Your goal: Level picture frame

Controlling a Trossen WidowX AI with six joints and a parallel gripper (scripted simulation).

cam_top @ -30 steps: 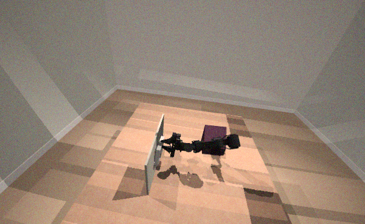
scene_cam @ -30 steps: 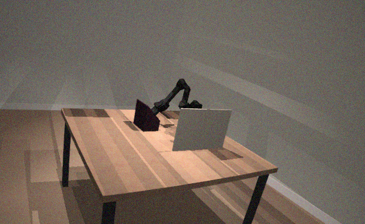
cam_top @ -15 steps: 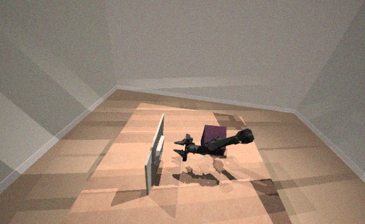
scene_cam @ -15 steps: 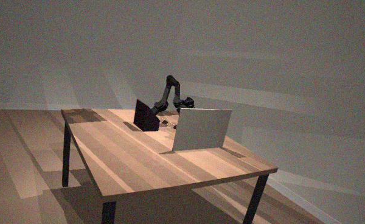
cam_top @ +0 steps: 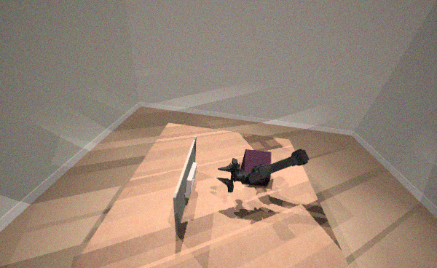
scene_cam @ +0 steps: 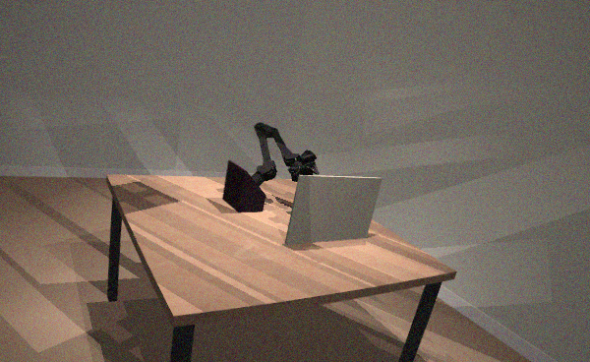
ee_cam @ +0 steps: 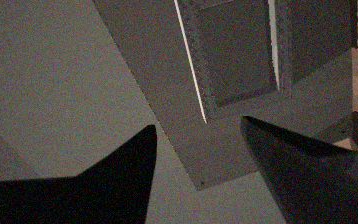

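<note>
Now: gripper tip 15 cm short of the picture frame, 1 cm to the left of it and 7 cm above it. The rest, counted from my gripper tip: grey wall panel (16 cm ahead, 2 cm to the right, 8 cm below).
</note>
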